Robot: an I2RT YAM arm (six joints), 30 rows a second.
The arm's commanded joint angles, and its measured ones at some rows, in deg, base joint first. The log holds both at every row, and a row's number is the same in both.
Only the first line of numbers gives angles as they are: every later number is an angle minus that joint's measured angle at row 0.
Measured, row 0: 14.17 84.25 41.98 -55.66 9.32 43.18
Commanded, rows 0 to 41: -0.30 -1.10 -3.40 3.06 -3.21 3.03; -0.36 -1.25 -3.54 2.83 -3.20 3.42; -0.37 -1.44 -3.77 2.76 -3.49 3.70; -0.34 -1.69 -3.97 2.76 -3.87 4.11; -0.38 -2.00 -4.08 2.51 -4.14 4.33; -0.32 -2.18 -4.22 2.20 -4.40 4.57; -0.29 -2.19 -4.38 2.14 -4.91 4.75; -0.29 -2.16 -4.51 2.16 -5.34 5.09; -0.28 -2.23 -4.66 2.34 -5.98 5.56; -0.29 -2.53 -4.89 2.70 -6.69 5.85; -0.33 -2.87 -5.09 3.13 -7.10 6.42; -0.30 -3.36 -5.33 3.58 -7.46 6.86; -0.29 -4.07 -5.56 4.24 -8.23 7.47; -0.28 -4.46 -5.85 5.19 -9.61 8.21; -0.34 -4.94 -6.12 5.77 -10.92 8.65; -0.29 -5.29 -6.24 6.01 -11.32 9.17; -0.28 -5.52 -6.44 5.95 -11.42 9.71; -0.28 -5.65 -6.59 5.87 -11.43 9.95; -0.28 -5.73 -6.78 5.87 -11.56 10.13; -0.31 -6.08 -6.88 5.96 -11.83 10.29; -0.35 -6.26 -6.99 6.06 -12.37 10.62; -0.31 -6.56 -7.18 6.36 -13.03 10.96; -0.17 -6.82 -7.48 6.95 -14.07 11.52; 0.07 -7.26 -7.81 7.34 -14.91 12.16; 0.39 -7.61 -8.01 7.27 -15.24 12.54; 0.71 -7.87 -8.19 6.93 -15.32 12.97; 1.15 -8.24 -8.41 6.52 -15.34 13.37; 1.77 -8.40 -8.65 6.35 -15.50 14.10; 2.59 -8.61 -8.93 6.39 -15.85 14.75; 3.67 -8.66 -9.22 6.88 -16.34 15.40; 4.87 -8.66 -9.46 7.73 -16.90 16.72; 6.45 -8.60 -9.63 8.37 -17.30 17.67; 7.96 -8.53 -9.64 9.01 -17.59 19.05; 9.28 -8.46 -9.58 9.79 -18.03 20.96; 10.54 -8.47 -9.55 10.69 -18.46 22.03; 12.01 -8.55 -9.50 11.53 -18.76 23.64; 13.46 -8.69 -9.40 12.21 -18.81 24.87; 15.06 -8.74 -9.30 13.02 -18.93 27.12; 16.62 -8.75 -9.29 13.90 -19.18 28.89; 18.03 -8.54 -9.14 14.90 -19.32 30.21; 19.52 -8.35 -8.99 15.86 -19.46 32.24; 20.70 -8.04 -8.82 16.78 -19.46 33.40
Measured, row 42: 14.58 -9.53 -7.52 8.29 -7.36 24.74
